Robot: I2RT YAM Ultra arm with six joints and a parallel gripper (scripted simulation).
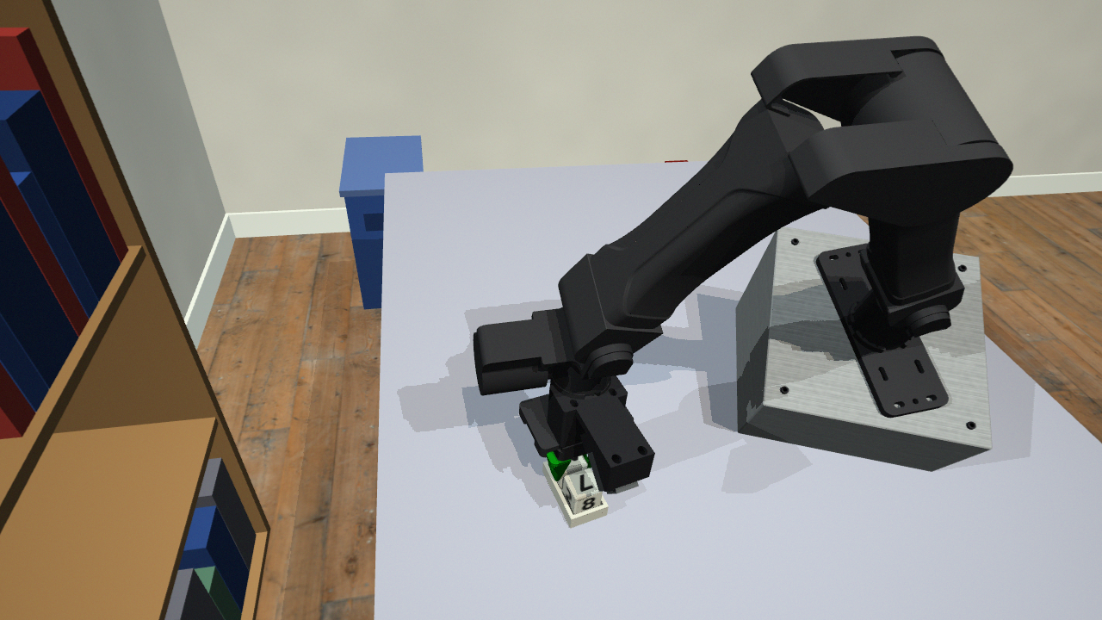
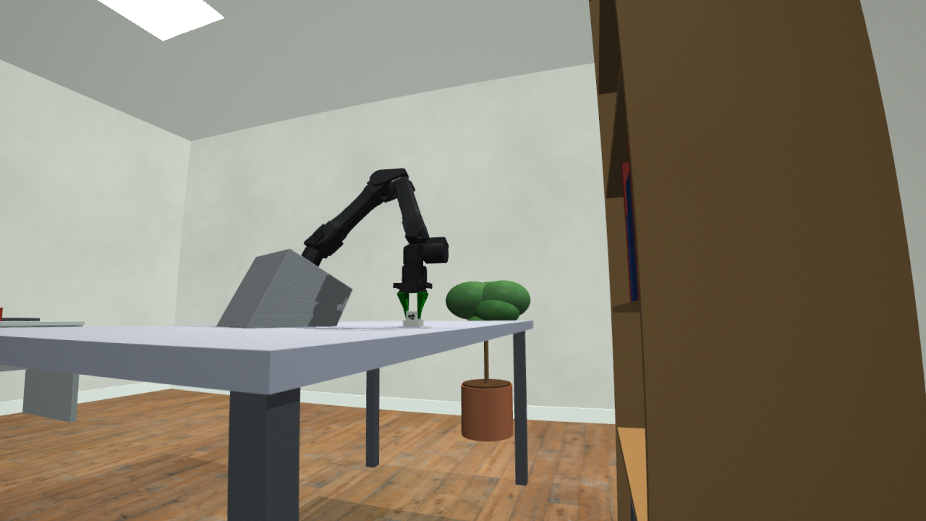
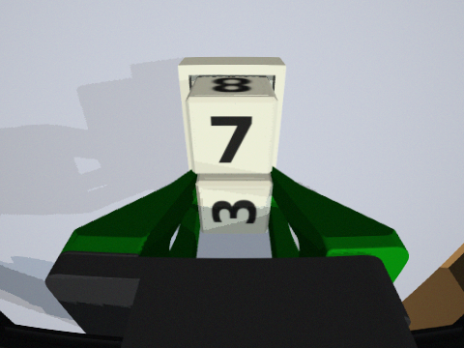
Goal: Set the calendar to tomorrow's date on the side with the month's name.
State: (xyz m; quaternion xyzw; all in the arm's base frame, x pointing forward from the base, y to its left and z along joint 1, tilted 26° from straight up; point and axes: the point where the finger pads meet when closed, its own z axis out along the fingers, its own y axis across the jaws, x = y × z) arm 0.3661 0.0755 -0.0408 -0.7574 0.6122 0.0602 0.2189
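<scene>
The tray lies 2 cm below my hand, 1 cm to the left of it and 1 cm behind it.
</scene>
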